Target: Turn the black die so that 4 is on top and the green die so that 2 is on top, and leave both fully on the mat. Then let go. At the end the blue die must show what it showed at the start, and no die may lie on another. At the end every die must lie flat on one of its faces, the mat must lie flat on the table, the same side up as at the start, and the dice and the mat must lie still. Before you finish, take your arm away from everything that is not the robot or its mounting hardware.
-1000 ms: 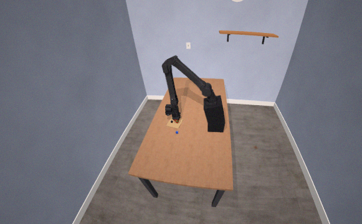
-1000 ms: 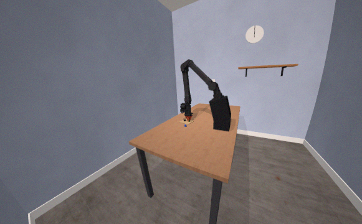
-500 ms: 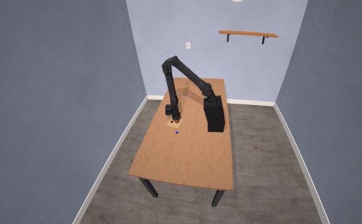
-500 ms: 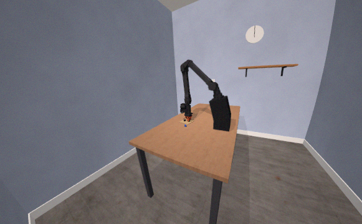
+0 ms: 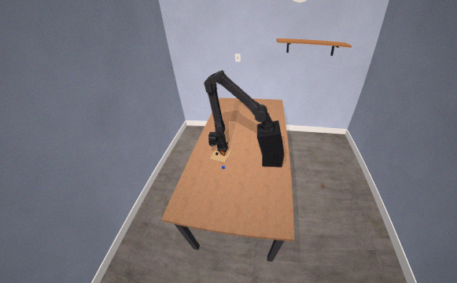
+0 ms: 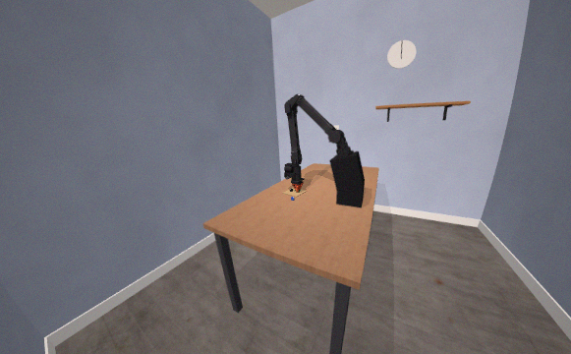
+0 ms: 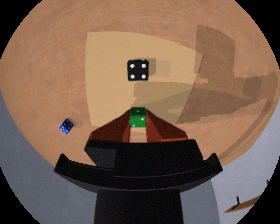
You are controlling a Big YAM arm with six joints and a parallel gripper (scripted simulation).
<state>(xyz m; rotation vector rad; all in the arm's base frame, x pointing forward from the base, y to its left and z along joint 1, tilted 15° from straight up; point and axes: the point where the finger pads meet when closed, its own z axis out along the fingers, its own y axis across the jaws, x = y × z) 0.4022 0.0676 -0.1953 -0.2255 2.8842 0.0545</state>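
Right now my hand is right at the green die. Round my hand: black die 6 cm ahead, 1 cm to the left; blue die 13 cm to the left, 5 cm behind, 1 cm below; tan mat 3 cm ahead, 1 cm below.
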